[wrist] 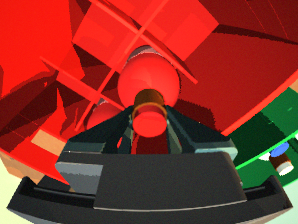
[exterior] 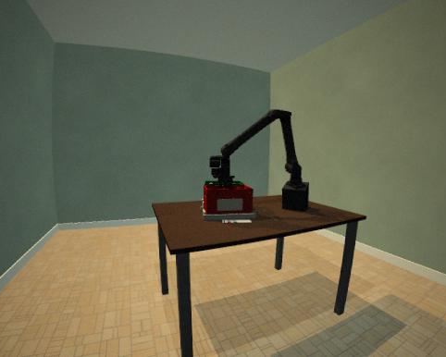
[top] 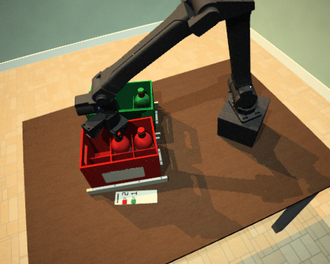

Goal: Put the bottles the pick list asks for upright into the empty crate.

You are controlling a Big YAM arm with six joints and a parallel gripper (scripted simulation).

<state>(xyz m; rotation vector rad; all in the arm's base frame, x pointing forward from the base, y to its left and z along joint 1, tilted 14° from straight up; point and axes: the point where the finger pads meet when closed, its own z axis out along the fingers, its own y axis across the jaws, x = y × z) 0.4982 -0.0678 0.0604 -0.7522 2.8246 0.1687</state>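
Now: hand 5 cm to the right of the red crate and 7 cm above it. From my hand the other things lie so: blue-capped bottle: 4 cm ahead, 16 cm to the right, 6 cm below; then red bottle: 9 cm behind, 1 cm to the left, 6 cm below; then green crate: 5 cm behind, 18 cm to the right, 7 cm below.
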